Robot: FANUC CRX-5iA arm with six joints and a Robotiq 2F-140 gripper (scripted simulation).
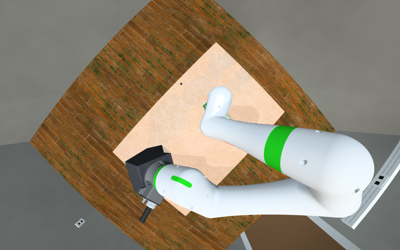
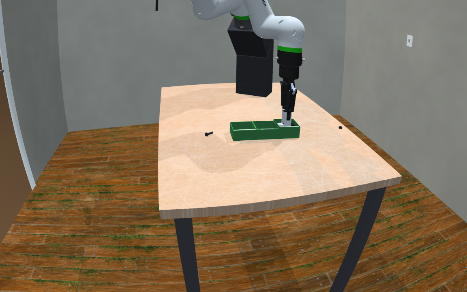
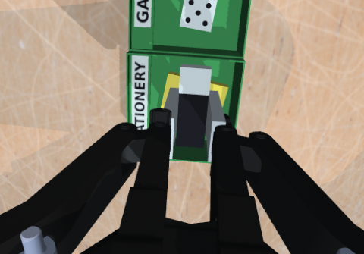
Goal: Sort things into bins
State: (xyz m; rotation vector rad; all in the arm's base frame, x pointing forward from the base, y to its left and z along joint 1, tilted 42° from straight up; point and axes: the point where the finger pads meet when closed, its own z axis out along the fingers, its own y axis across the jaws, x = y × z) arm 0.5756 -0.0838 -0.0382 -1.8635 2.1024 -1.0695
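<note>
The black-and-white eraser lies 1 cm to the right of my hand and 3 cm below it. From my hand the other things lie so: yellow pad: 5 cm below; green three-part bin: 1 cm behind, 8 cm to the right, 4 cm below; white domino: 2 cm behind, 8 cm to the right, 5 cm below.
</note>
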